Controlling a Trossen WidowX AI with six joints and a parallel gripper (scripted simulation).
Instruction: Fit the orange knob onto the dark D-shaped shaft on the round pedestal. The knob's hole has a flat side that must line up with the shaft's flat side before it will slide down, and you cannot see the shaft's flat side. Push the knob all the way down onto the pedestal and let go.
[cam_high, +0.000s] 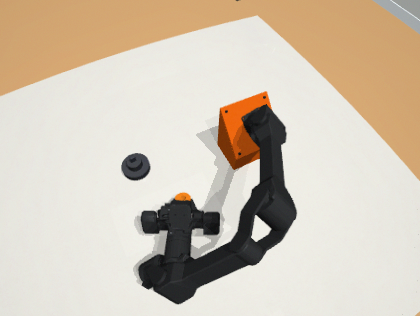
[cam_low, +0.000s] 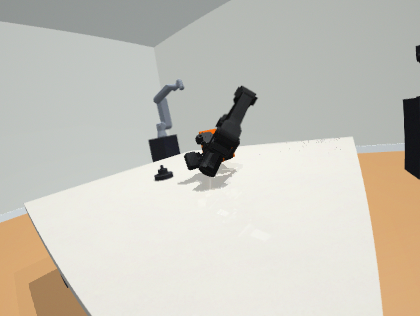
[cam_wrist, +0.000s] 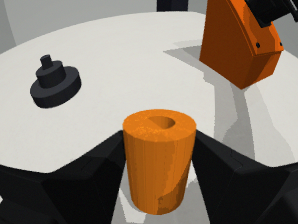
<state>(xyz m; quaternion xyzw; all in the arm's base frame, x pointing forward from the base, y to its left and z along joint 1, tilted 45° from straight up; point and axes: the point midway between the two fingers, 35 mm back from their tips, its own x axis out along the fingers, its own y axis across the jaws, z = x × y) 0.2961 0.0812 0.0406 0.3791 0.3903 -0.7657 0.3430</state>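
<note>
Right now my gripper tip is 10 mm short of the orange knob, 10 mm to the right of it and 10 mm above it. The rest, counted from my gripper tip: round pedestal (60 mm ahead, 180 mm to the right, 20 mm below).
</note>
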